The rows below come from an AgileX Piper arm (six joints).
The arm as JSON. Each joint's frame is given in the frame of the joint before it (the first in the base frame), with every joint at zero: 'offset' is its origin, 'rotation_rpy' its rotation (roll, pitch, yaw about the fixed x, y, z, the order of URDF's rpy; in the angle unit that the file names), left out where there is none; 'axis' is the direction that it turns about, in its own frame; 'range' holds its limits. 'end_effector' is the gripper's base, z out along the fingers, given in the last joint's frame.
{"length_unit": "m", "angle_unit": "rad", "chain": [
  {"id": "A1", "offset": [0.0, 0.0, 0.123], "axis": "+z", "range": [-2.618, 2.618]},
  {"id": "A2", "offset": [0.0, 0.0, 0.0], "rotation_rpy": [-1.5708, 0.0, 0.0], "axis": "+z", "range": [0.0, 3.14]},
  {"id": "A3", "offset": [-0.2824, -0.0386, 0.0], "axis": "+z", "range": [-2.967, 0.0]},
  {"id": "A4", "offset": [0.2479, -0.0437, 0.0], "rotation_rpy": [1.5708, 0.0, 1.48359], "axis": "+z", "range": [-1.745, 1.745]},
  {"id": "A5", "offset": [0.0, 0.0, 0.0], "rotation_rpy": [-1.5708, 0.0, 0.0], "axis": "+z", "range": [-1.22, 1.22]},
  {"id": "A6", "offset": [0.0, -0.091, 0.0], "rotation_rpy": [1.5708, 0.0, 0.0], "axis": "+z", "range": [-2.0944, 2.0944]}
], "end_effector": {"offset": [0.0, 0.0, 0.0]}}
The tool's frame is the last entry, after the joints.
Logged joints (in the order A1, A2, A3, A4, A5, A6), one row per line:
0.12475 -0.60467 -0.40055 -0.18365 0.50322 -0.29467
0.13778 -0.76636 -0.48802 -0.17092 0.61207 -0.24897
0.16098 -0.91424 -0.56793 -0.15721 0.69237 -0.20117
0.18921 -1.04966 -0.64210 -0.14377 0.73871 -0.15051
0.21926 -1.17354 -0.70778 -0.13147 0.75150 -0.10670
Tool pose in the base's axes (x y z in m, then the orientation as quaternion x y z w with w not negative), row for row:
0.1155 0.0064 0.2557 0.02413 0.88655 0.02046 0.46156
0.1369 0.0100 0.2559 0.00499 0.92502 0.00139 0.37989
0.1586 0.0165 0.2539 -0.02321 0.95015 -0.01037 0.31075
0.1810 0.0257 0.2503 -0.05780 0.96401 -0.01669 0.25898
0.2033 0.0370 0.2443 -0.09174 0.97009 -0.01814 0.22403
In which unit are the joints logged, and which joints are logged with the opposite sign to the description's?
The joints are logged in radians. Opposite sign: A2, A6.
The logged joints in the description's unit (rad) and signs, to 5 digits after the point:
0.12475 0.60467 -0.40055 -0.18365 0.50322 0.29467
0.13778 0.76636 -0.48802 -0.17092 0.61207 0.24897
0.16098 0.91424 -0.56793 -0.15721 0.69237 0.20117
0.18921 1.04966 -0.64210 -0.14377 0.73871 0.15051
0.21926 1.17354 -0.70778 -0.13147 0.75150 0.10670

